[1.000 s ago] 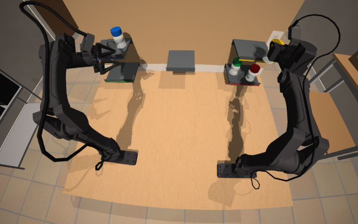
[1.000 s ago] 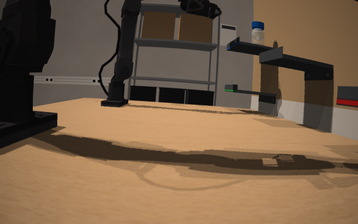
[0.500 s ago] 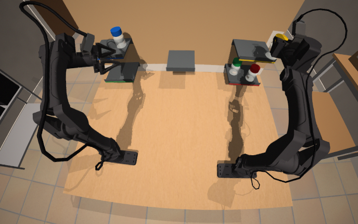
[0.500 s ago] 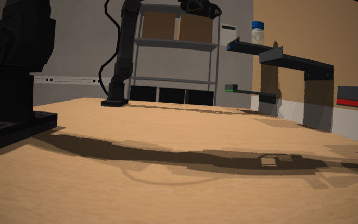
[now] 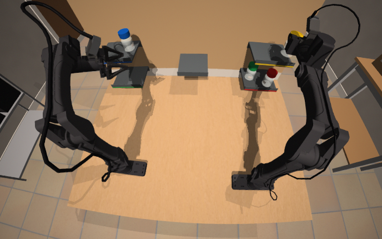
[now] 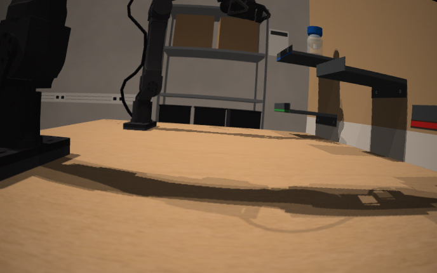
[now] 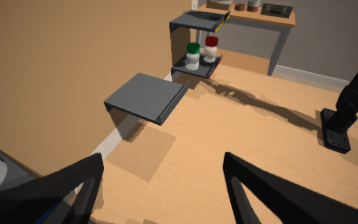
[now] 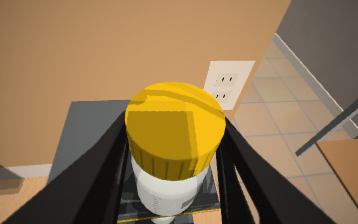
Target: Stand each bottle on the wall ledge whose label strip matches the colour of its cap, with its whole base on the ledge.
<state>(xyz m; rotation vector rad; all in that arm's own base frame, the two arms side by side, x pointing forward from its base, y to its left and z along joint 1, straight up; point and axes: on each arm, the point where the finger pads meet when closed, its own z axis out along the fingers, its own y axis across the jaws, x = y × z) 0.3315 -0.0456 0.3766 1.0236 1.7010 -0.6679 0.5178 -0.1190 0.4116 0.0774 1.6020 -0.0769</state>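
Right now the green-capped bottle is 70 mm ahead of my right hand, 100 mm to the left of it and 290 mm below it. From my right hand the other things lie so: blue-capped bottle (20 mm ahead, 770 mm to the left, 100 mm below); yellow-capped bottle (40 mm below); red-capped bottle (30 mm ahead, 290 mm below).
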